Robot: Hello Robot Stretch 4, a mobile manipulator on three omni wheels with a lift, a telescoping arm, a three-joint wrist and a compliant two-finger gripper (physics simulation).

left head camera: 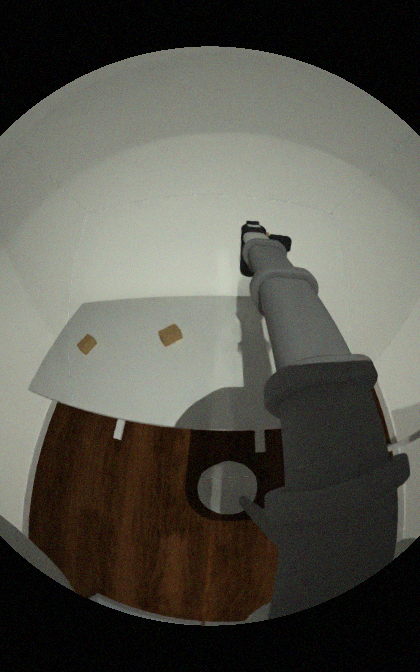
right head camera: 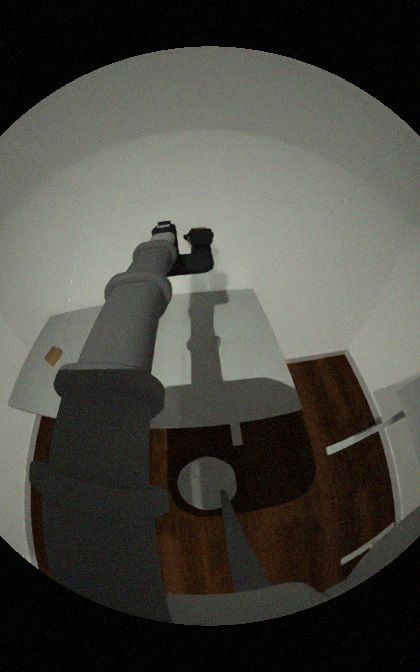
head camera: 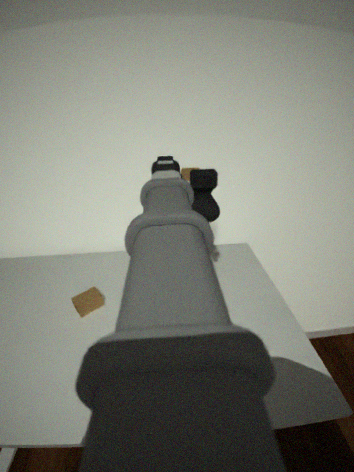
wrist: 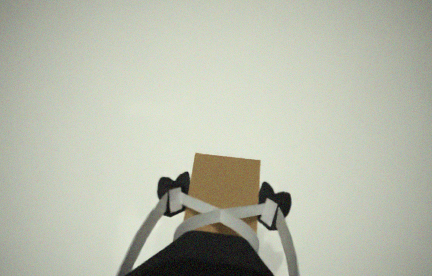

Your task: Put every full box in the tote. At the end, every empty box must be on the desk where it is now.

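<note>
My gripper (wrist: pixel 223 191) is shut on a tan box (wrist: pixel 227 175) (head camera: pixel 188 173), one finger at each side. It points level toward the white wall, above the height of the desk (head camera: pixel 40 380) (left head camera: pixel 125 390) (right head camera: pixel 250 345). In the head views the gripper body hides most of the held box and the fingers. A second tan box (left head camera: pixel 170 335) (head camera: pixel 88 301) (right head camera: pixel 53 356) sits on the desk left of the arm. A third tan box (left head camera: pixel 87 344) sits farther left on the desk. I cannot tell from the closed outsides which boxes are full. The tote does not show in these views.
The telescoping arm (head camera: pixel 172 280) (left head camera: pixel 300 325) (right head camera: pixel 120 325) reaches over the desk and hides part of it. A white wall (head camera: pixel 280 150) stands behind the desk. Wooden floor (left head camera: pixel 125 500) (right head camera: pixel 350 480) lies in front and at the right. A pale bar (right head camera: pixel 350 442) shows above the floor at the right.
</note>
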